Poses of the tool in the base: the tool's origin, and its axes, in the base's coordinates. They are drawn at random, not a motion.
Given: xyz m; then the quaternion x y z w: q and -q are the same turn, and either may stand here.
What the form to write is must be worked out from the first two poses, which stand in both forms.
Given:
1: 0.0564, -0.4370, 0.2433, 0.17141, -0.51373, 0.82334, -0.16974
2: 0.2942, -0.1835, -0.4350, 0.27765, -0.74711, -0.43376, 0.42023
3: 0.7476, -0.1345, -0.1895, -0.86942, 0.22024, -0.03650, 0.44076
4: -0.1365, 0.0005, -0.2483, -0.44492, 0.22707, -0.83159, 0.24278
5: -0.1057, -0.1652, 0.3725, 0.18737, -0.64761, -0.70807, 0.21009
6: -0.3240, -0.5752, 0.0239, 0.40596, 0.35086, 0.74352, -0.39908
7: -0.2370, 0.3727, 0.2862, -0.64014, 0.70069, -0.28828, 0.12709
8: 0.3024, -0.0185, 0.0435, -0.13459, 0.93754, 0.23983, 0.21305
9: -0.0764, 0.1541, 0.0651, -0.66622, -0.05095, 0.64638, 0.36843
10: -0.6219, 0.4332, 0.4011, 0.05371, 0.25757, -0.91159, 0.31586
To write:
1: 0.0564, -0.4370, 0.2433, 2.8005, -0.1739, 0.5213, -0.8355
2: 0.2942, -0.1835, -0.4350, 2.2742, 0.3060, -0.8233, -0.4780
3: 0.7476, -0.1345, -0.1895, 2.2287, -0.9686, 0.2454, -0.0407
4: -0.1365, 0.0005, -0.2483, 2.6511, -0.4586, 0.2341, -0.8572
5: -0.1057, -0.1652, 0.3725, 2.7183, 0.1916, -0.6624, -0.7242
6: -0.3240, -0.5752, 0.0239, 2.3206, -0.4427, -0.3827, -0.8109
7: -0.2370, 0.3727, 0.2862, 2.8867, -0.6454, 0.7064, -0.2906
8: 0.3024, -0.0185, 0.0435, 2.7122, -0.1378, 0.9596, 0.2455
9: -0.0764, 0.1541, 0.0651, 2.3870, -0.7166, -0.0548, 0.6953
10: -0.6219, 0.4332, 0.4011, 2.4989, 0.0566, 0.2715, -0.9608
